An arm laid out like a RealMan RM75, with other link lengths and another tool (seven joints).
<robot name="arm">
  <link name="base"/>
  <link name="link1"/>
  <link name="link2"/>
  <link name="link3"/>
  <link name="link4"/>
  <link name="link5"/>
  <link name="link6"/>
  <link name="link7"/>
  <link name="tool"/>
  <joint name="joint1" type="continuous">
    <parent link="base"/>
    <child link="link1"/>
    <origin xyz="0 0 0.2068"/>
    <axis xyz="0 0 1"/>
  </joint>
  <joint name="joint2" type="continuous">
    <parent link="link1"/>
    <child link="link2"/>
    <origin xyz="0 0 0" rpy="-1.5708 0 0"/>
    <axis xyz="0 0 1"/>
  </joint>
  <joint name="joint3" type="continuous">
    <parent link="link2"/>
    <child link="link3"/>
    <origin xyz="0 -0.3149 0" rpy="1.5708 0 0"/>
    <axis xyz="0 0 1"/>
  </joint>
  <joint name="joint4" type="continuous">
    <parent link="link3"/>
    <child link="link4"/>
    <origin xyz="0 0 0" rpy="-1.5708 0 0"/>
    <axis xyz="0 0 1"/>
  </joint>
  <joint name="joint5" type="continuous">
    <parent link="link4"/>
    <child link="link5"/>
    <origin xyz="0 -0.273 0" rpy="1.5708 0 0"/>
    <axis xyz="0 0 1"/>
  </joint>
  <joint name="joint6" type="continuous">
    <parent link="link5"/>
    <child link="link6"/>
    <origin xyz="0 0 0" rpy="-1.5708 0 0"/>
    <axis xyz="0 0 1"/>
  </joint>
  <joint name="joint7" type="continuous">
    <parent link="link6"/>
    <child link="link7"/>
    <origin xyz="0 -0.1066 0" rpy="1.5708 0 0"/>
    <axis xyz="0 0 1"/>
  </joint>
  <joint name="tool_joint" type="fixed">
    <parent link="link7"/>
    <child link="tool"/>
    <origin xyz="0.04 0.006 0.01" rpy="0 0.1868 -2.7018"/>
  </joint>
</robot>
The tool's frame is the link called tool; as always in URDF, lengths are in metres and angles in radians. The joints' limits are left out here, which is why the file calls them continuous.
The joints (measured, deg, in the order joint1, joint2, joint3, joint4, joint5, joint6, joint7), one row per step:
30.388, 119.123, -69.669, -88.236, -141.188, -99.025, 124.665
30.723, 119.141, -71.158, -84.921, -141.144, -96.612, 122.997
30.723, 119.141, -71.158, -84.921, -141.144, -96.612, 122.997
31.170, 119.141, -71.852, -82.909, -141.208, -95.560, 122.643
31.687, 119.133, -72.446, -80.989, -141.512, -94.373, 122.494
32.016, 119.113, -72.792, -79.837, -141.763, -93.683, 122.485
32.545, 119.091, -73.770, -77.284, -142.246, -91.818, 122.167
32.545, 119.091, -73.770, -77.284, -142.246, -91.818, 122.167
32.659, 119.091, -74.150, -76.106, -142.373, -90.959, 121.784
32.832, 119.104, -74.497, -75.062, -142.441, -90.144, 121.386
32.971, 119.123, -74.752, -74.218, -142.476, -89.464, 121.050
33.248, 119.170, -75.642, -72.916, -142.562, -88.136, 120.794
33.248, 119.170, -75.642, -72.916, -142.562, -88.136, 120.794
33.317, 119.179, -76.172, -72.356, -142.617, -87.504, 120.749
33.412, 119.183, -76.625, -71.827, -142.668, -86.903, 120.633
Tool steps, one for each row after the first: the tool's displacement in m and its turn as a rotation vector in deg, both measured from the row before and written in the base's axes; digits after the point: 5 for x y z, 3 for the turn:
0.00633, 0.00600, -0.01364, -1.260, -0.287, 0.689
0.00000, 0.00000, 0.00000, 0.000, 0.000, 0.000
0.00288, 0.00312, -0.00749, -0.754, -0.167, -0.224
0.00266, 0.00347, -0.00665, -0.369, -0.331, -0.324
0.00168, 0.00201, -0.00377, -0.183, -0.280, -0.272
0.00472, 0.00398, -0.00926, -0.365, -0.675, -0.281
0.00000, 0.00000, 0.00000, 0.000, 0.000, 0.000
0.00319, 0.00129, -0.00415, -0.217, -0.241, -0.055
0.00222, 0.00146, -0.00384, -0.184, -0.176, 0.108
0.00181, 0.00117, -0.00310, -0.123, -0.110, 0.097
0.00144, 0.00193, -0.00659, -0.211, -0.352, 0.305
0.00000, 0.00000, 0.00000, 0.000, 0.000, 0.000
0.00082, 0.00054, -0.00321, -0.109, -0.235, 0.114
0.00069, 0.00072, -0.00282, -0.086, -0.217, 0.186

